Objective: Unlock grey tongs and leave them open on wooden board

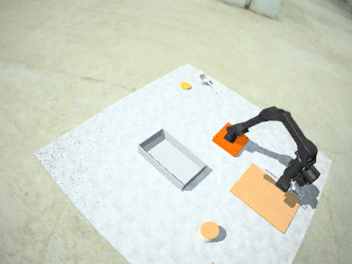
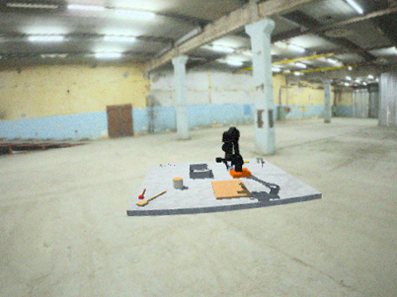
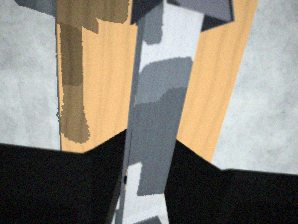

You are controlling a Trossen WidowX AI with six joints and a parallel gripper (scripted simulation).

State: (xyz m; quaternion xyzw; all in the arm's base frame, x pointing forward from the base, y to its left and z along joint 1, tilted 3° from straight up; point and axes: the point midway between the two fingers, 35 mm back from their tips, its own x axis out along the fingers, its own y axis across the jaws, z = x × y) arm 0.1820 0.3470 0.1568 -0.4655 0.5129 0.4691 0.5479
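The wooden board is 130 mm below my gripper tip. Also, from my gripper tip: round tub 360 mm ahead, 170 mm to the right, 110 mm below; then roasting tin 520 mm to the right, 140 mm ahead, 110 mm below; then orange disc 810 mm to the right, 420 mm behind, 130 mm below.
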